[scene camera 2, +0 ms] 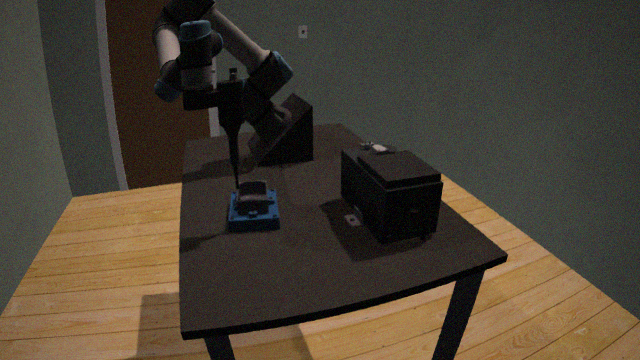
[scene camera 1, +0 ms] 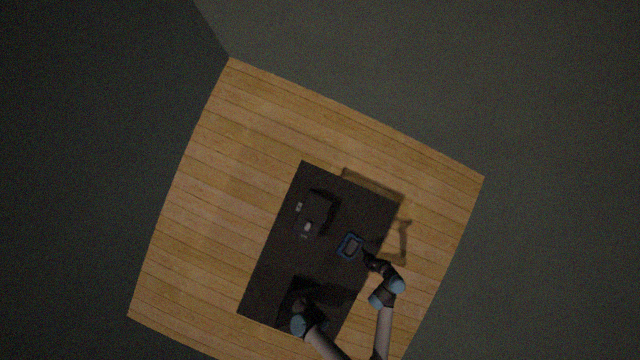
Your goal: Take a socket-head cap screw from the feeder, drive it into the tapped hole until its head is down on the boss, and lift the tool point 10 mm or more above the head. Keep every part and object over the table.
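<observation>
My screwdriver points down, with its thin tip at the back left corner of a grey housing. The housing sits on a blue fixture on the dark table. The tip's very end, the boss, the tapped hole and any screw there are too small and dark to tell. Whether the bit carries a screw cannot be seen. The black box-shaped feeder stands to the right of the fixture in the scene camera 2 view, apart from it.
A dark wedge-shaped stand bears the arm's base at the back of the table. A small pale plate shows beside the feeder, and a whitish piece at its far end. The fixture is near the table's left edge in scene camera 2.
</observation>
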